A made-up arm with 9 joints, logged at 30 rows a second.
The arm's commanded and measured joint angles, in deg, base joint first. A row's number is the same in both.
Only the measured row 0 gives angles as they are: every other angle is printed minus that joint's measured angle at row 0.
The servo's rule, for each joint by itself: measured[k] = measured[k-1] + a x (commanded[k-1-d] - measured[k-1]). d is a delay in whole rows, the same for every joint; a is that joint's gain. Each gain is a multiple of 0.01, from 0.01 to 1. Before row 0 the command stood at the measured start. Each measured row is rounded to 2 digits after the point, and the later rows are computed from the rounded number. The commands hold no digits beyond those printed.
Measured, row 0: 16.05, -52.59, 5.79, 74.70, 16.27, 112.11, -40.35, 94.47, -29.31
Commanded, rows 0 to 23: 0.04, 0.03, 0.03, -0.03, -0.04, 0.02, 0.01, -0.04, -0.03; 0.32, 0.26, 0.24, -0.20, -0.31, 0.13, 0.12, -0.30, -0.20; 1.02, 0.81, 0.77, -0.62, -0.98, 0.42, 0.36, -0.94, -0.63; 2.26, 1.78, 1.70, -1.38, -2.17, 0.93, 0.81, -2.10, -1.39; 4.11, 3.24, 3.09, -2.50, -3.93, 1.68, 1.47, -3.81, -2.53; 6.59, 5.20, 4.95, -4.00, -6.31, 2.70, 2.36, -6.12, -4.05; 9.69, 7.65, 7.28, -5.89, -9.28, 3.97, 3.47, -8.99, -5.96; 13.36, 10.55, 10.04, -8.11, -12.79, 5.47, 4.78, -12.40, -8.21; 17.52, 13.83, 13.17, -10.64, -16.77, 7.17, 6.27, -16.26, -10.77; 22.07, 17.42, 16.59, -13.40, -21.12, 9.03, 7.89, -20.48, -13.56; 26.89, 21.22, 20.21, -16.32, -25.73, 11.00, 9.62, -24.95, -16.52; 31.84, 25.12, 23.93, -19.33, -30.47, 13.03, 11.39, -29.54, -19.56; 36.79, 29.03, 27.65, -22.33, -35.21, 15.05, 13.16, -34.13, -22.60; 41.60, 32.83, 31.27, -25.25, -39.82, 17.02, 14.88, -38.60, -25.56; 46.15, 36.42, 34.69, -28.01, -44.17, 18.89, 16.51, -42.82, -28.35; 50.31, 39.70, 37.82, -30.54, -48.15, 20.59, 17.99, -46.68, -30.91; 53.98, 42.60, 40.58, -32.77, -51.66, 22.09, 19.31, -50.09, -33.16; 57.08, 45.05, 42.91, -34.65, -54.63, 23.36, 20.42, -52.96, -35.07; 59.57, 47.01, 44.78, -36.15, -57.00, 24.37, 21.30, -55.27, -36.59; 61.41, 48.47, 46.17, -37.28, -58.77, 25.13, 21.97, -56.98, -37.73; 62.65, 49.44, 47.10, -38.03, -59.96, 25.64, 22.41, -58.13, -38.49; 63.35, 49.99, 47.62, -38.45, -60.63, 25.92, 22.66, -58.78, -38.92; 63.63, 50.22, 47.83, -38.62, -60.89, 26.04, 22.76, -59.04, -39.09; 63.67, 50.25, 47.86, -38.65, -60.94, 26.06, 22.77, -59.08, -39.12
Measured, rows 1 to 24: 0.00, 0.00, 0.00, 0.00, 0.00, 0.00, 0.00, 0.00, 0.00; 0.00, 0.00, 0.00, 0.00, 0.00, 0.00, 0.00, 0.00, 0.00; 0.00, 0.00, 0.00, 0.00, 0.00, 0.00, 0.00, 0.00, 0.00; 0.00, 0.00, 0.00, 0.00, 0.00, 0.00, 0.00, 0.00, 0.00; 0.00, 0.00, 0.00, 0.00, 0.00, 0.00, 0.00, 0.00, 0.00; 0.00, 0.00, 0.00, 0.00, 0.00, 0.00, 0.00, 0.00, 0.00; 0.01, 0.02, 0.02, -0.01, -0.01, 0.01, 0.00, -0.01, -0.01; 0.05, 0.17, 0.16, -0.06, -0.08, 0.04, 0.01, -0.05, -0.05; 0.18, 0.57, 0.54, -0.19, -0.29, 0.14, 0.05, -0.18, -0.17; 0.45, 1.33, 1.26, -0.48, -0.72, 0.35, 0.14, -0.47, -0.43; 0.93, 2.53, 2.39, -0.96, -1.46, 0.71, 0.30, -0.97, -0.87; 1.67, 4.21, 3.98, -1.69, -2.58, 1.25, 0.55, -1.74, -1.54; 2.71, 6.38, 6.03, -2.70, -4.12, 1.98, 0.90, -2.83, -2.47; 4.09, 9.01, 8.52, -4.00, -6.11, 2.92, 1.37, -4.27, -3.68; 5.84, 12.05, 11.40, -5.59, -8.56, 4.07, 1.96, -6.07, -5.17; 7.95, 15.43, 14.62, -7.46, -11.45, 5.41, 2.67, -8.23, -6.93; 10.41, 19.08, 18.09, -9.59, -14.73, 6.92, 3.50, -10.74, -8.94; 13.20, 22.89, 21.71, -11.93, -18.35, 8.57, 4.45, -13.56, -11.17; 16.27, 26.76, 25.39, -14.43, -22.23, 10.32, 5.50, -16.65, -13.57; 19.56, 30.58, 29.04, -17.03, -26.28, 12.13, 6.63, -19.94, -16.09; 23.02, 34.26, 32.54, -19.67, -30.39, 13.96, 7.82, -23.37, -18.66; 26.57, 37.69, 35.81, -22.28, -34.47, 15.75, 9.04, -26.87, -21.23; 30.13, 40.78, 38.77, -24.80, -38.42, 17.46, 10.27, -30.35, -23.74; 33.63, 43.47, 41.34, -27.16, -42.15, 19.05, 11.49, -33.74, -26.12
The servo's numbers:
d 6
a 0.13 0.63 0.62 0.24 0.23 0.27 0.12 0.15 0.21

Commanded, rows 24 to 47: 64.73, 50.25, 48.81, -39.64, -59.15, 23.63, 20.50, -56.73, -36.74; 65.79, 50.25, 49.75, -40.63, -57.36, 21.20, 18.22, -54.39, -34.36; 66.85, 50.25, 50.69, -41.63, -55.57, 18.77, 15.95, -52.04, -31.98; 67.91, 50.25, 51.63, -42.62, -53.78, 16.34, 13.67, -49.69, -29.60; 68.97, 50.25, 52.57, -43.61, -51.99, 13.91, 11.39, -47.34, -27.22; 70.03, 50.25, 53.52, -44.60, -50.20, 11.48, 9.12, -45.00, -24.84; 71.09, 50.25, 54.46, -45.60, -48.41, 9.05, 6.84, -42.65, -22.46; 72.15, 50.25, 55.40, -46.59, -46.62, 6.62, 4.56, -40.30, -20.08; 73.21, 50.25, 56.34, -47.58, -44.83, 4.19, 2.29, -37.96, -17.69; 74.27, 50.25, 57.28, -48.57, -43.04, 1.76, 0.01, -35.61, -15.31; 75.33, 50.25, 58.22, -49.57, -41.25, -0.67, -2.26, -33.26, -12.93; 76.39, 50.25, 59.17, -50.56, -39.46, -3.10, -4.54, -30.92, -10.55; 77.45, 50.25, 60.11, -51.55, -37.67, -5.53, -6.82, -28.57, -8.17; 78.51, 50.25, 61.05, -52.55, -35.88, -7.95, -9.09, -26.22, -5.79; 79.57, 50.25, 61.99, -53.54, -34.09, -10.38, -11.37, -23.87, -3.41; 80.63, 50.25, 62.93, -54.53, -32.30, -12.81, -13.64, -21.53, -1.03; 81.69, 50.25, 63.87, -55.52, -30.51, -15.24, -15.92, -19.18, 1.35; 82.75, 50.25, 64.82, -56.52, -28.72, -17.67, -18.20, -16.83, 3.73; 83.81, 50.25, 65.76, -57.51, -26.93, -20.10, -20.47, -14.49, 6.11; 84.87, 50.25, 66.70, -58.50, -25.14, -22.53, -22.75, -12.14, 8.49; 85.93, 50.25, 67.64, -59.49, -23.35, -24.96, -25.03, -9.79, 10.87; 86.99, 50.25, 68.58, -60.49, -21.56, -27.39, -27.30, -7.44, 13.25; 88.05, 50.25, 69.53, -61.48, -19.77, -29.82, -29.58, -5.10, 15.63; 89.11, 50.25, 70.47, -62.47, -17.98, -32.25, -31.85, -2.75, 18.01
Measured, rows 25 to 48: 37.00, 45.70, 43.47, -29.32, -45.57, 20.49, 12.67, -36.97, -28.32; 40.17, 47.45, 45.14, -31.23, -48.61, 21.74, 13.79, -39.97, -30.30; 43.09, 48.70, 46.36, -32.86, -51.22, 22.79, 14.82, -42.69, -32.02; 45.72, 49.51, 47.14, -34.20, -53.38, 23.64, 15.76, -45.10, -33.47; 48.05, 49.96, 47.57, -35.26, -55.11, 24.29, 16.60, -47.19, -34.65; 50.08, 50.14, 47.75, -36.07, -56.45, 24.77, 17.34, -48.97, -35.59; 51.98, 50.21, 48.41, -36.93, -57.07, 24.46, 17.72, -50.13, -35.83; 53.78, 50.24, 49.24, -37.82, -57.14, 23.58, 17.78, -50.77, -35.52; 55.48, 50.25, 50.14, -38.73, -56.78, 22.28, 17.56, -50.96, -34.78; 57.10, 50.25, 51.06, -39.66, -56.09, 20.68, 17.09, -50.77, -33.69; 58.64, 50.25, 52.00, -40.61, -55.15, 18.85, 16.41, -50.26, -32.33; 60.12, 50.25, 52.94, -41.57, -54.01, 16.86, 15.54, -49.47, -30.76; 61.55, 50.25, 53.88, -42.54, -52.72, 14.75, 14.50, -48.45, -29.02; 62.93, 50.25, 54.82, -43.51, -51.32, 12.55, 13.31, -47.23, -27.14; 64.27, 50.25, 55.76, -44.49, -49.83, 10.29, 11.99, -45.84, -25.16; 65.57, 50.25, 56.70, -45.47, -48.27, 7.99, 10.55, -44.31, -23.09; 66.84, 50.25, 57.64, -46.45, -46.66, 5.65, 9.01, -42.65, -20.96; 68.08, 50.25, 58.59, -47.44, -45.00, 3.29, 7.38, -40.89, -18.77; 69.30, 50.25, 59.53, -48.43, -43.31, 0.91, 5.68, -39.04, -16.54; 70.50, 50.25, 60.47, -49.42, -41.60, -1.48, 3.91, -37.12, -14.28; 71.68, 50.25, 61.41, -50.41, -39.87, -3.88, 2.08, -35.13, -12.00; 72.84, 50.25, 62.35, -51.40, -38.13, -6.29, 0.19, -33.09, -9.70; 73.99, 50.25, 63.29, -52.39, -36.38, -8.71, -1.74, -31.00, -7.38; 75.13, 50.25, 64.24, -53.38, -34.62, -11.13, -3.72, -28.87, -5.05
